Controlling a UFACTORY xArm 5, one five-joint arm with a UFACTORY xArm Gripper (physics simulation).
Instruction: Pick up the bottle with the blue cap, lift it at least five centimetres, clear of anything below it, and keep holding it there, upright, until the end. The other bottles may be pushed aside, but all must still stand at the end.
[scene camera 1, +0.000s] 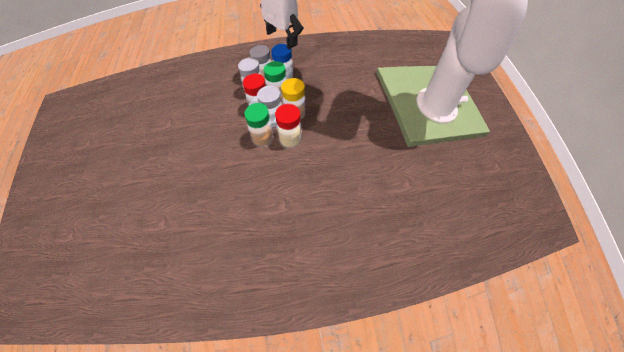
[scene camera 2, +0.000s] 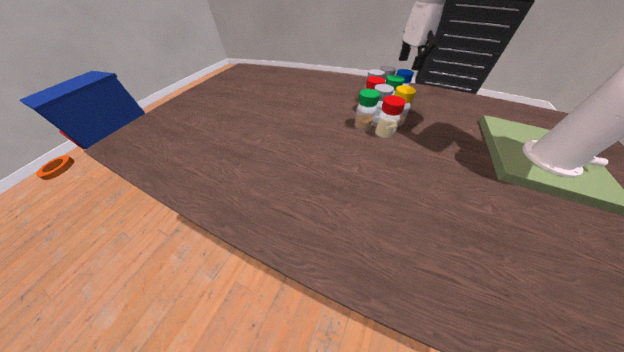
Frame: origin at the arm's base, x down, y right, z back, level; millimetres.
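Seen in the pictures: gripper, fingertip midpoint: (scene camera 1: 281, 39) (scene camera 2: 408, 64); arm's base at its link origin: (scene camera 1: 436, 105) (scene camera 2: 549, 158).
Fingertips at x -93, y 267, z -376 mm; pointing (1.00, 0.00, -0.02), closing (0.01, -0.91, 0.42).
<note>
Pixels of each thing's middle, then the offset from my fingertips to it.
- bottle with the blue cap, body centre: (scene camera 1: 282, 63) (scene camera 2: 400, 87) dx +66, dy -28, dz -8 mm
- grey-capped bottle at the middle of its body: (scene camera 1: 261, 64) (scene camera 2: 384, 83) dx +66, dy -13, dz -66 mm
- yellow-capped bottle at the middle of its body: (scene camera 1: 293, 100) (scene camera 2: 400, 106) dx +66, dy -175, dz -13 mm
- front red-capped bottle at the middle of its body: (scene camera 1: 289, 127) (scene camera 2: 388, 118) dx +66, dy -252, dz -45 mm
- front green-capped bottle at the middle of its body: (scene camera 1: 259, 125) (scene camera 2: 366, 110) dx +66, dy -227, dz -111 mm
The bottle with the blue cap (scene camera 1: 282, 53) (scene camera 2: 404, 75) stands upright at the far right of the bottle group, its lower part partly hidden. My gripper (scene camera 1: 281, 38) (scene camera 2: 410, 63) is open and empty, and its fingertips show just above the blue cap in both views; the exact gap is hard to tell. A grey-capped bottle (scene camera 1: 260, 53) (scene camera 2: 387, 70) stands left of the blue one. A green-capped bottle (scene camera 1: 274, 71) (scene camera 2: 395, 81) stands close in front of it. All the bottles in view are upright.
A yellow-capped bottle (scene camera 1: 293, 89) (scene camera 2: 405, 93), a front red-capped bottle (scene camera 1: 288, 117) (scene camera 2: 393, 105) and a front green-capped bottle (scene camera 1: 257, 115) (scene camera 2: 369, 97) stand nearer the cameras. The arm's base rests on a green slab (scene camera 1: 415, 127) (scene camera 2: 500, 150) at the right.
</note>
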